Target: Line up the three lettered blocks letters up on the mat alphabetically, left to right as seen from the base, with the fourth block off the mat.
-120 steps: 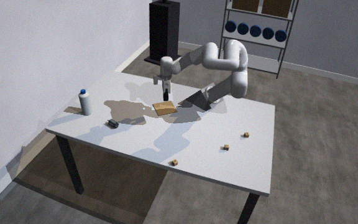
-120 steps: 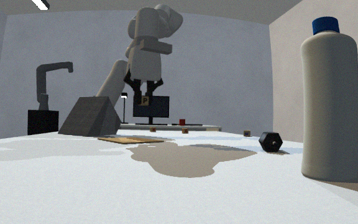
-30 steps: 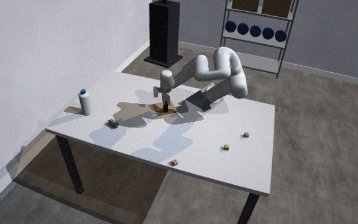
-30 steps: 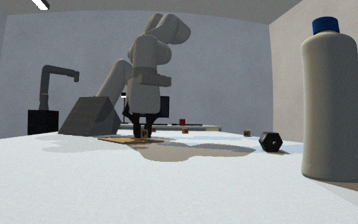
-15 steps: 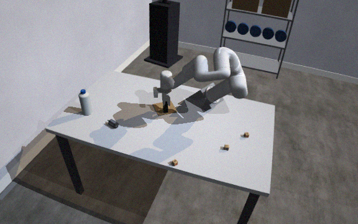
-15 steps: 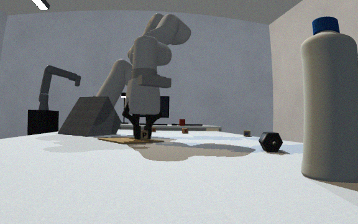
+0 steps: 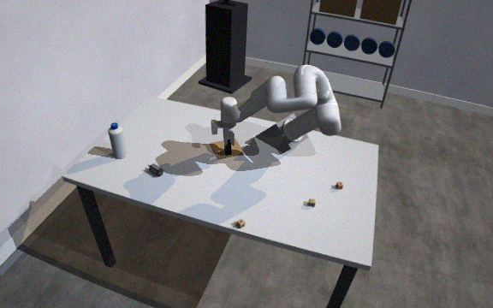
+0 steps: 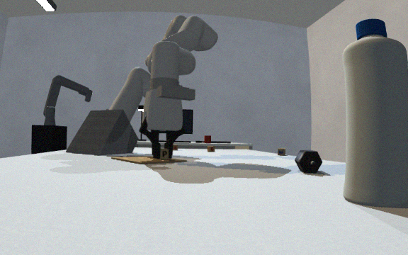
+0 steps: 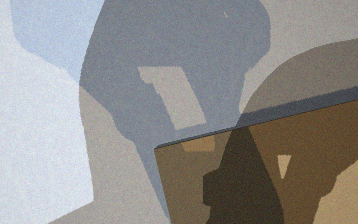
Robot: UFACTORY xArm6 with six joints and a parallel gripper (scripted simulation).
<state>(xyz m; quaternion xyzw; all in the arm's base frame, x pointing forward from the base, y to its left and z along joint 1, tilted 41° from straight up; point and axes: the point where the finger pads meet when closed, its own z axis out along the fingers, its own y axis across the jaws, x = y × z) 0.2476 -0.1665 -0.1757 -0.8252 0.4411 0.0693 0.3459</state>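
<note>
Right now my hand is 3 cm past the tan mat, 2 cm to the left of it and 2 cm above it. Also, from my hand: white bottle (45 cm to the right, 31 cm ahead, 6 cm above); black hexagonal object (32 cm ahead, 21 cm to the right, 1 cm below).
</note>
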